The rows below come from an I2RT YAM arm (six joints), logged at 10 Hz.
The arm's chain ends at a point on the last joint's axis. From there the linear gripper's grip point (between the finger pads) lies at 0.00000 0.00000 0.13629 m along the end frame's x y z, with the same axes.
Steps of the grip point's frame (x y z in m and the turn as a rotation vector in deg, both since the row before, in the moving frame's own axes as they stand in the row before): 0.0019 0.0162 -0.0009 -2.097 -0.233 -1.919; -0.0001 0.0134 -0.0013 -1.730 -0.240 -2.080; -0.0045 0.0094 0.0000 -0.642 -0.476 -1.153; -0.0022 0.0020 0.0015 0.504 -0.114 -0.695; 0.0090 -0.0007 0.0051 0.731 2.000 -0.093
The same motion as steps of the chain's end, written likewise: 0.0024 0.0112 -0.0008 -2.097 -0.233 -1.919; 0.0004 0.0093 -0.0012 -1.730 -0.240 -2.080; -0.0034 0.0079 0.0000 -0.642 -0.476 -1.153; -0.0019 0.0032 0.0015 0.504 -0.114 -0.695; 0.0042 0.0010 0.0052 0.731 2.000 -0.093
